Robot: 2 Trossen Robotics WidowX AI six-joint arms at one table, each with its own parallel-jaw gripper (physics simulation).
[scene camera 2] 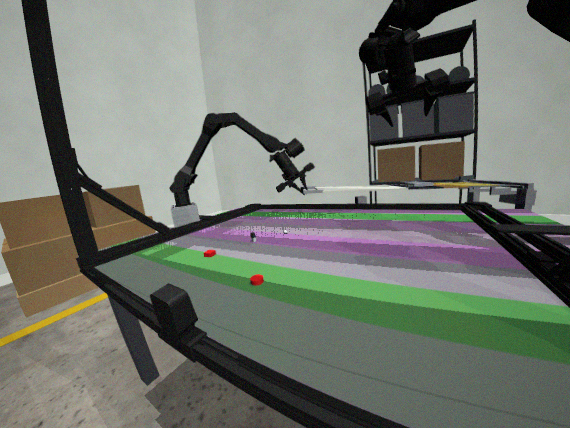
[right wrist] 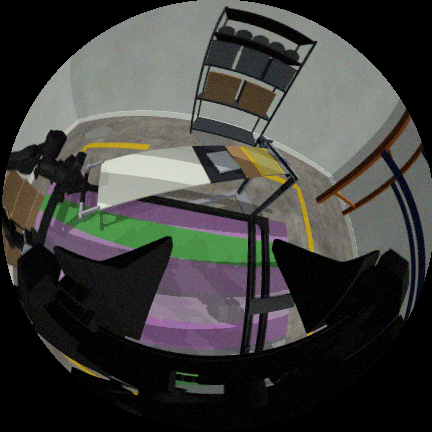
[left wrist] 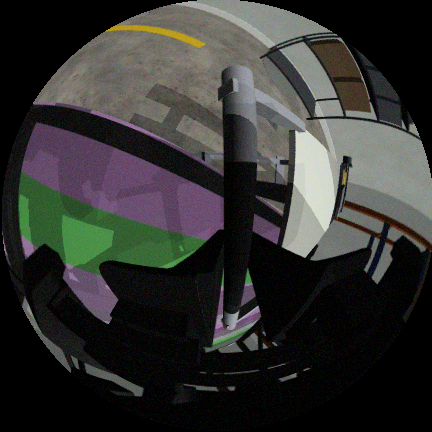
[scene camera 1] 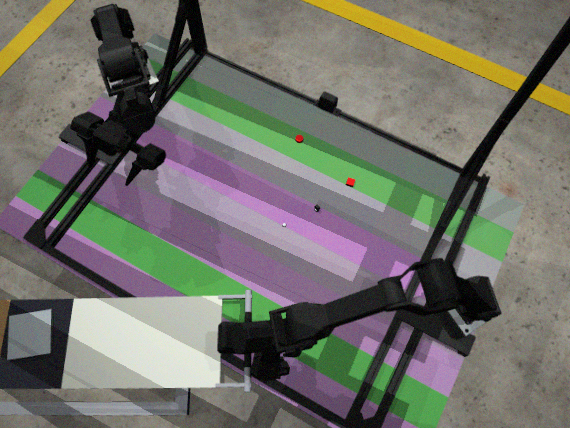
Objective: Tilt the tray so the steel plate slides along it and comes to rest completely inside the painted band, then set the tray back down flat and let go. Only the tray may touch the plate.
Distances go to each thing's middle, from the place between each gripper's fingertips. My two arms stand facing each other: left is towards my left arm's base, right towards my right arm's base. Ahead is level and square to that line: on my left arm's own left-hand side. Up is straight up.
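My left hand's 290 mm short of the grey steel plate (scene camera 1: pixel 33 331), and it's 380 mm to the left of it too.
As for my right hand, the plate is 21 cm below it, 36 cm ahead of it and 3 cm to the left of it.
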